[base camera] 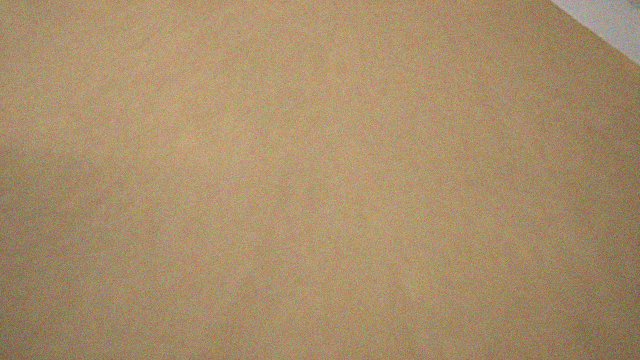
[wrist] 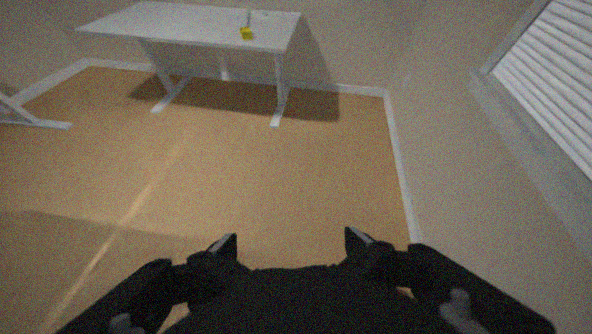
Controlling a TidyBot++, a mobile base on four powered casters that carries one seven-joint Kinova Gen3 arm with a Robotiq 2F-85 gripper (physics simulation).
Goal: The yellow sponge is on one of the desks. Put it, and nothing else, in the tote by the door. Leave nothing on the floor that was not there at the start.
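Places are measured from the arm's base along level axes (x left, y back, z up), in metres.
Pixels of known places: gripper, fingertip midpoint: [wrist: 291,242].
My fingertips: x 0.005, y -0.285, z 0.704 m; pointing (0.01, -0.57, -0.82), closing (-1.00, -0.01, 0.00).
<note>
Behind a point stands the place of what it marks.
The yellow sponge [wrist: 246,33] {x 0.259, y -1.751, z 0.363 m} appears as a small yellow block on the white desk [wrist: 190,31] {x 0.686, y -1.903, z 0.324 m} at the top of the wrist view, near the desk's front edge and toward its right end. My gripper [wrist: 291,242] {x 0.005, y -0.285, z 0.704 m} is open, with its two dark fingertips wide apart and no object between them. It is far from the desk, with a stretch of floor between. The tote and the door do not show in either view.
A thin grey upright thing [wrist: 248,19] stands behind the sponge. Another white desk's foot [wrist: 52,124] {x 2.181, y -1.739, z -0.371 m} shows at the left. A wall with white baseboard [wrist: 397,150] {x -0.924, y -1.270, z -0.332 m} runs along the right, below a slatted window blind [wrist: 560,75] {x -0.824, y -0.772, z 0.569 m}. The base camera shows wooden floor [base camera: 320,180] {x -0.050, y -0.487, z -0.396 m} and baseboard [base camera: 605,25] {x -0.877, y -1.056, z -0.368 m}.
</note>
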